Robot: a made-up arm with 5 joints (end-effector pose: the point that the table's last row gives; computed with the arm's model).
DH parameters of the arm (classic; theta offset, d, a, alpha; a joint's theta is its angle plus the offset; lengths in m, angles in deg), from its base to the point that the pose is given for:
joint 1: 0 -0.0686 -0.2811 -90
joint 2: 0 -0.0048 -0.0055 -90
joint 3: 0 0.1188 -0.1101 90
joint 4: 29.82 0 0.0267 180
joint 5: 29.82 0.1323 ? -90
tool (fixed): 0 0.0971 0 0
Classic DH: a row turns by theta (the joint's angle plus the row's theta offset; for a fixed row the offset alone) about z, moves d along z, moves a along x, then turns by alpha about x.
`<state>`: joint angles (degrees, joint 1 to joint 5).
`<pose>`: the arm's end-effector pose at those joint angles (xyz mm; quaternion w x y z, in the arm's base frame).
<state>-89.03 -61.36 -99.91 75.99 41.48</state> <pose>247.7 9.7 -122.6 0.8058 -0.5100 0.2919 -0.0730</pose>
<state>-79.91 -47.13 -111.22 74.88 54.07</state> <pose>251.8 177.2 -172.7 0.8611 -0.4360 0.1975 0.1714</pose>
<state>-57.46 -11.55 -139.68 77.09 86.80</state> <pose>2.2 439.0 -74.4 0.7482 -0.0438 -0.0485 0.6602</pose>
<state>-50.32 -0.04 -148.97 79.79 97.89</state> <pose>-84.8 427.1 -8.9 0.6437 0.1190 -0.1025 0.7490</pose>
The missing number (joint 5, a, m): 0.3588
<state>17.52 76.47 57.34 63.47 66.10</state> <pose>-210.3 -360.2 -89.6 0.7496 -0.3822 0.4744 -0.2588</pose>
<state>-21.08 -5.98 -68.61 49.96 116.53</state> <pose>-228.7 -20.4 163.2 0.7437 0.1901 -0.5325 0.3566</pose>
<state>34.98 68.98 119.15 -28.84 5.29</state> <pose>-119.0 -180.1 175.0 0.6220 -0.6897 -0.0583 -0.3661</pose>
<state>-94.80 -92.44 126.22 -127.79 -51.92</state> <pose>216.6 542.2 -121.6 0.6185 0.2442 0.3991 0.6313</pose>
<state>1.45 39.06 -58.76 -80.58 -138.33</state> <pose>-347.2 72.0 -466.9 0.5723 -0.0879 0.6506 0.4914</pose>
